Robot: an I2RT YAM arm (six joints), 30 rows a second.
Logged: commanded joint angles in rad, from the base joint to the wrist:
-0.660 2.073 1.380 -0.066 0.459 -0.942
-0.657 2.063 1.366 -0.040 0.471 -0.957
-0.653 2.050 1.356 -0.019 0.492 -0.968
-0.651 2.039 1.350 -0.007 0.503 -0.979
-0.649 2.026 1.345 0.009 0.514 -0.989
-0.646 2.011 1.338 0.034 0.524 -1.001
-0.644 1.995 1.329 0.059 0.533 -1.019
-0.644 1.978 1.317 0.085 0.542 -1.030
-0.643 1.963 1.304 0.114 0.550 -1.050
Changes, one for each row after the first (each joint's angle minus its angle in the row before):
0.003 -0.010 -0.014 0.026 0.012 -0.015
0.004 -0.013 -0.010 0.021 0.021 -0.011
0.002 -0.011 -0.006 0.012 0.011 -0.011
0.002 -0.013 -0.005 0.016 0.011 -0.010
0.003 -0.015 -0.007 0.025 0.010 -0.012
0.002 -0.016 -0.009 0.025 0.009 -0.018
0.000 -0.017 -0.012 0.026 0.009 -0.011
0.001 -0.015 -0.013 0.029 0.008 -0.020

